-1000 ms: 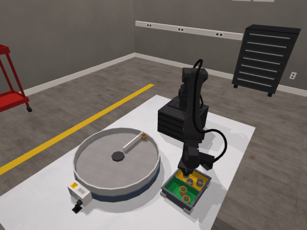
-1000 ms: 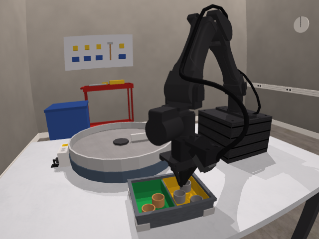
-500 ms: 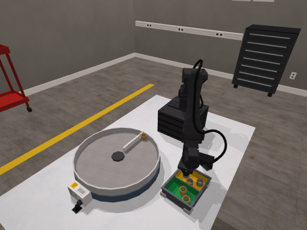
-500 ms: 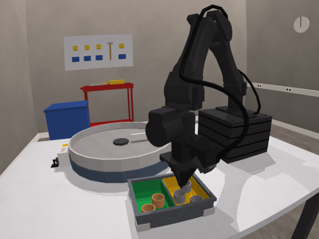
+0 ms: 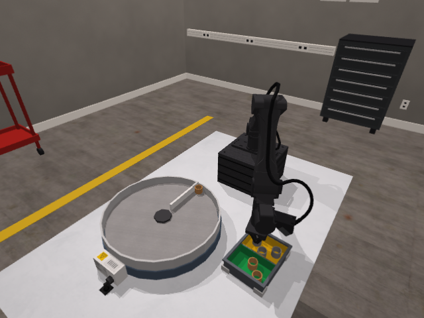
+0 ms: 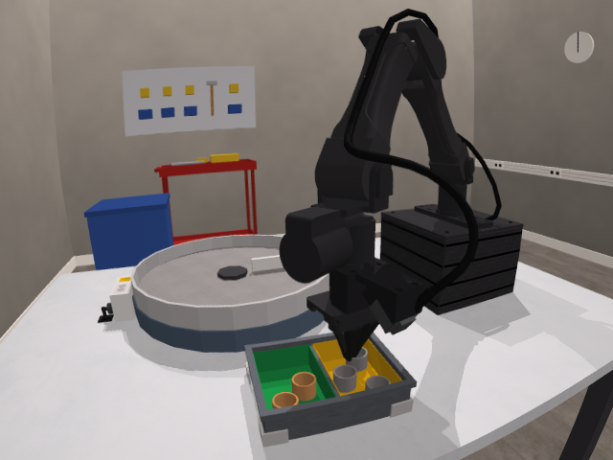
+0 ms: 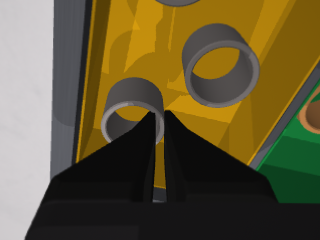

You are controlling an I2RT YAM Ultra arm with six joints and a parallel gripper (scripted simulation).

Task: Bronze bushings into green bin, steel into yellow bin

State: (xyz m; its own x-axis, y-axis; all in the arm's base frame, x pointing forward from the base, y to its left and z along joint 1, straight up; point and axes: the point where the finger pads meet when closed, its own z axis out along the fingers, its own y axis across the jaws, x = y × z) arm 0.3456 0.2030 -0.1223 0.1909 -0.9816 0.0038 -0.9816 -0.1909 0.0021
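Now: hand 3 cm to the right of the yellow bin, 2 cm above it and 1 cm short of it. Round my hand: dark grey tray 5 cm ahead, 3 cm to the left, 1 cm below; turntable 32 cm to the right, 12 cm ahead, 2 cm above; green bin 9 cm ahead, 3 cm to the left, 2 cm below.
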